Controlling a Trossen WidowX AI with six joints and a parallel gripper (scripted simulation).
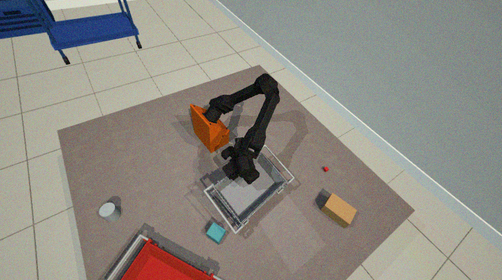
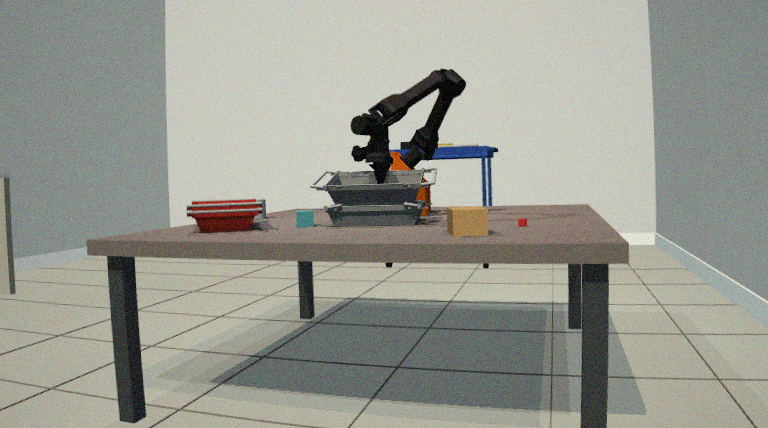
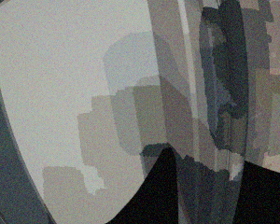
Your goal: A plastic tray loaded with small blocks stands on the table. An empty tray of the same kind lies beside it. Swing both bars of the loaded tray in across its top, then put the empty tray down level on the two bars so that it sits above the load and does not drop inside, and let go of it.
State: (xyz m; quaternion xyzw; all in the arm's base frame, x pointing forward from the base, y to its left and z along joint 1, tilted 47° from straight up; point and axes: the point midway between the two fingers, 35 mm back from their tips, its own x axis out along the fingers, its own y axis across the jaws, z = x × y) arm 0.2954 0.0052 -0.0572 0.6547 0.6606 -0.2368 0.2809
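The tray is 80 mm ahead of my gripper tip and 20 mm above it. Also, from my gripper tip: teal cube 120 mm ahead, 210 mm to the right, 80 mm below; tan box 380 mm ahead, 280 mm to the left, 80 mm below; grey cylinder 210 mm behind, 500 mm to the right, 70 mm below.
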